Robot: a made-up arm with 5 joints.
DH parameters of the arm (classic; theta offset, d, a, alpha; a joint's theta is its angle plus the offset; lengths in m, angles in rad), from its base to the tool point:
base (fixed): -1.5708 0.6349 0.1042 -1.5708
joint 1: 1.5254 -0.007 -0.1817 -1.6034
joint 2: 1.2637 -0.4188 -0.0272 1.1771
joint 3: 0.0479 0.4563 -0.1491 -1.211
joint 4: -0.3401 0 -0.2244 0
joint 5: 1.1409 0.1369 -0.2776 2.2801
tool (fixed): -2.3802 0.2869 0 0
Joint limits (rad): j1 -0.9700..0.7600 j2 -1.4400..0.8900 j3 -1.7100..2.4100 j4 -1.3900..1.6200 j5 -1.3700..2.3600
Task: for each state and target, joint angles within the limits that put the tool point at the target. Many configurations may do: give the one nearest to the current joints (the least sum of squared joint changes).
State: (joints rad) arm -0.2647 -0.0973 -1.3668 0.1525 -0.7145
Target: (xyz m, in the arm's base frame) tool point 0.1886 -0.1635 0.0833
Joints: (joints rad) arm -0.3853 0.5000 -1.2880 0.6444 -0.5746
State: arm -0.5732 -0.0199 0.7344 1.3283 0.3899
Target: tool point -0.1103 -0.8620 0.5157
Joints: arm -0.9030 0.4334 0.8091 0.8699 -0.2817
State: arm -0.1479 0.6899 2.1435 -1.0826 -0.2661
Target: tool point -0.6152 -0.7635 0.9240
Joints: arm -0.4466 0.8900 2.2092 -0.5003 -0.6082
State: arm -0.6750 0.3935 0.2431 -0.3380 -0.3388
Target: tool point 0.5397 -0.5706 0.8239
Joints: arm -0.9700 0.4485 0.1901 -0.7286 -0.3935
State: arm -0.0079 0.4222 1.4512 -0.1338 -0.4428
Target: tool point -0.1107 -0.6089 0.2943
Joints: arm -0.4017 0.2876 1.5913 0.2574 0.4433
